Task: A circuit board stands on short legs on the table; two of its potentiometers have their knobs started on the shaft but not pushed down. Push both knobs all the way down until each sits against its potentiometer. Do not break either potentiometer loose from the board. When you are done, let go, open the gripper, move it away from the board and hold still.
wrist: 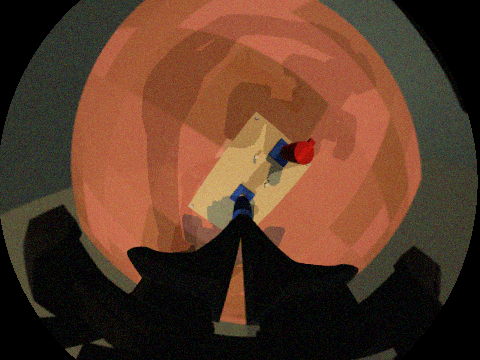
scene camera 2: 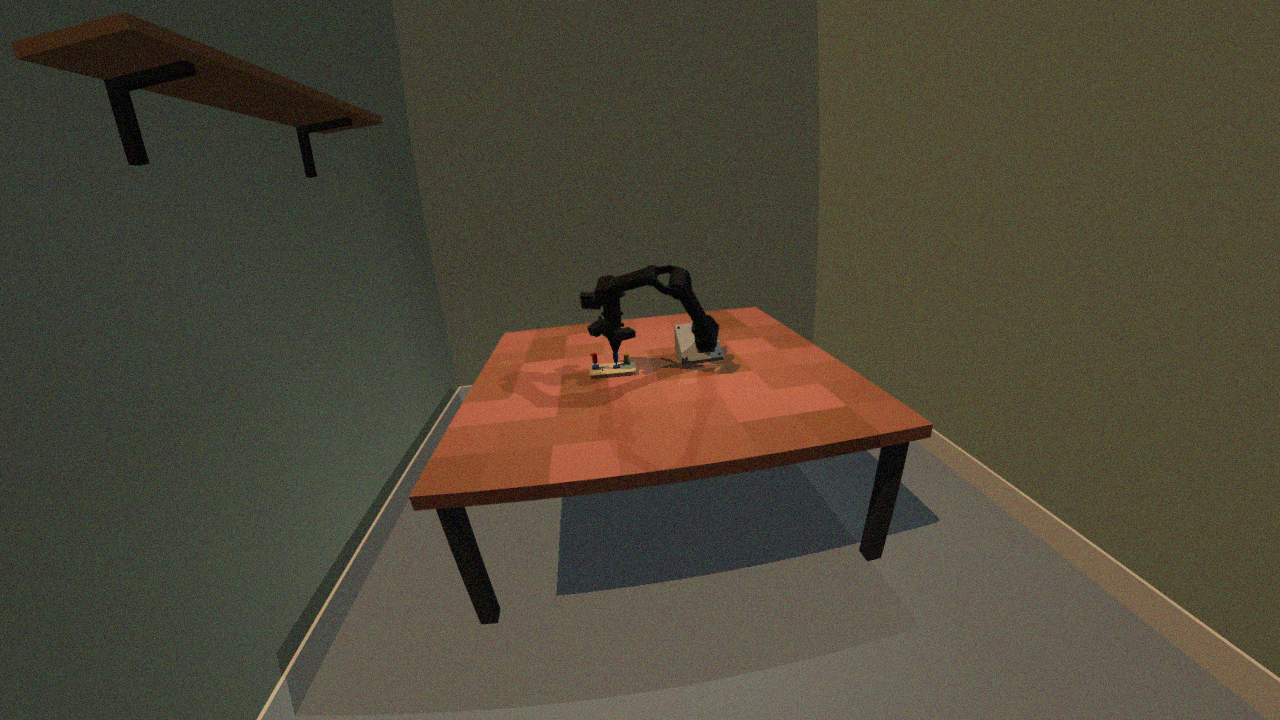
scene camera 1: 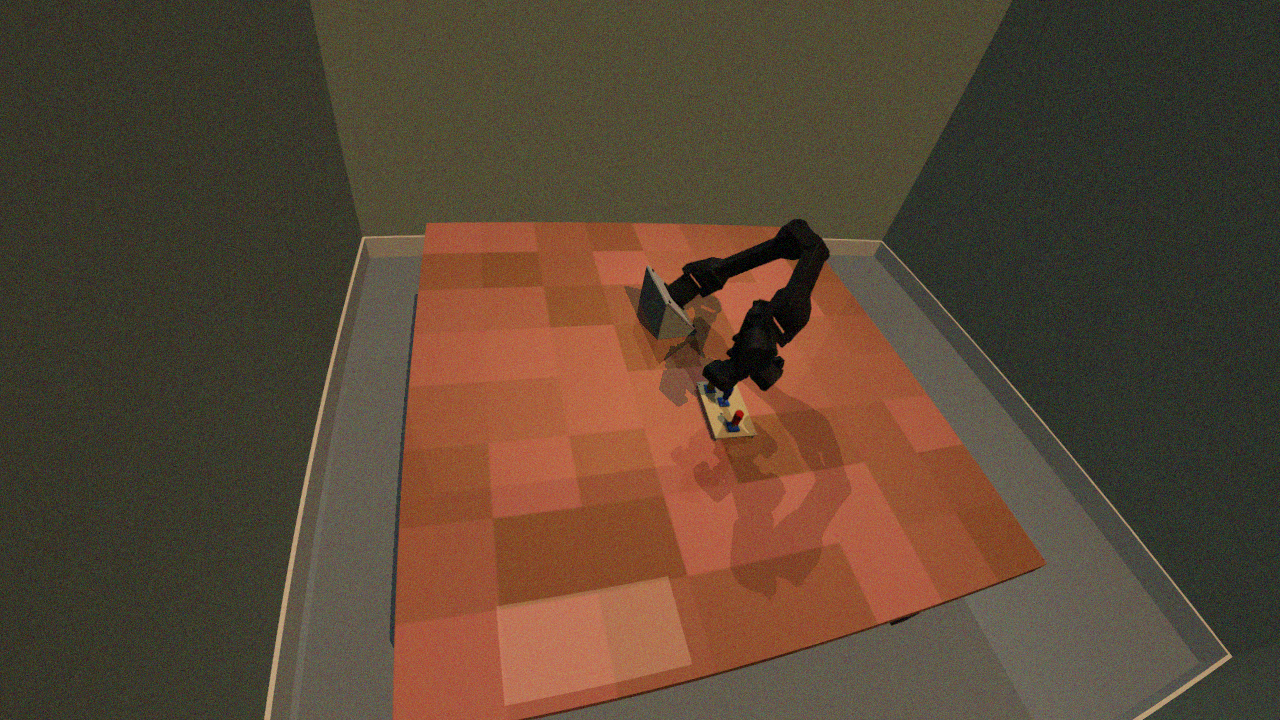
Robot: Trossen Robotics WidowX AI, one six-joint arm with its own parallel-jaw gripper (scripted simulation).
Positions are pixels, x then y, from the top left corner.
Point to a potentiometer knob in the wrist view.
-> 300,153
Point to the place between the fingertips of my gripper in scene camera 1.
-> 729,387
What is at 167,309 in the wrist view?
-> My gripper.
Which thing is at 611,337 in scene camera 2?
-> My gripper.
